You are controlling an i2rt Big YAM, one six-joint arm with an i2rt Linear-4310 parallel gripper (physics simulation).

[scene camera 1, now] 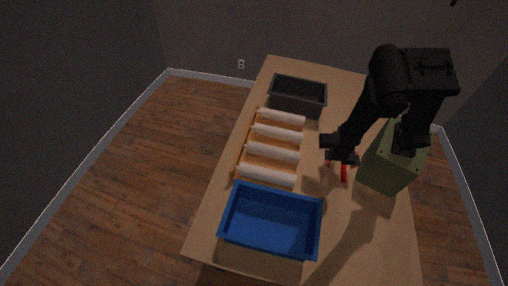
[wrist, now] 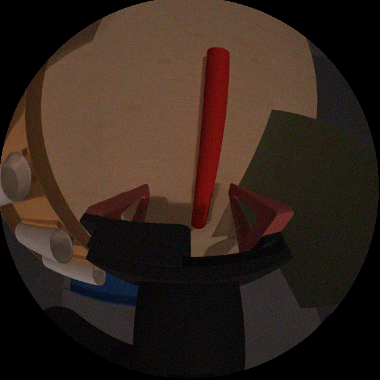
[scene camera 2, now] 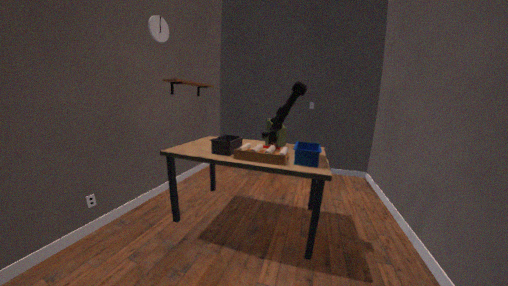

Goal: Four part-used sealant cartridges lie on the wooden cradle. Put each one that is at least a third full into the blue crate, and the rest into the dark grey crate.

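Frame: origin at the arm's base, x right, y back, z down, level; millimetres.
Seen in the pictures: gripper, fingertip midpoint: (scene camera 1: 339,167); arm's base at its link origin: (scene camera 1: 404,140).
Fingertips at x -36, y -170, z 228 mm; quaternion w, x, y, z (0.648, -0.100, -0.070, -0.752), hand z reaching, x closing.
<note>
Offsets run from my fingertips to a thing's top centre. Level surfaces: height alone.
Four white cartridges lie side by side on the wooden cradle (scene camera 1: 279,125) (scene camera 2: 260,157): one @[dx +145, dy -326, dz -73 mm] (scene camera 1: 282,116) nearest the dark grey crate @[dx +331, dy -287, dz -108 mm] (scene camera 1: 295,106) (scene camera 2: 221,147), two @[dx +36, dy -313, dz -73 mm] (scene camera 1: 278,133) @[dx -73, dy -300, dz -73 mm] (scene camera 1: 273,152) in the middle, and one @[dx -183, dy -289, dz -73 mm] (scene camera 1: 267,174) nearest the blue crate @[dx -355, dy -208, dz -108 mm] (scene camera 1: 267,225) (scene camera 2: 306,157) (wrist: 102,290). Their fill levels cannot be read. The blue crate's inside is empty. The dark crate's inside is too dark to tell. My gripper (scene camera 1: 341,164) (wrist: 188,187) is open, low over the table between the cradle and the arm's base. A red rod @[dx +44, dy +16, dz -10 mm] (scene camera 1: 343,173) (wrist: 212,120) lies on the table, its near end between the open fingers, apart from both.
The green block (scene camera 1: 385,172) (scene camera 2: 280,136) (wrist: 310,200) under the arm stands close beside the gripper, on the side away from the cradle. The wooden table @[dz +12 mm] (scene camera 1: 200,235) (scene camera 2: 192,150) carries everything. A wall shelf (scene camera 2: 187,83) and a clock (scene camera 2: 159,28) are far off.
</note>
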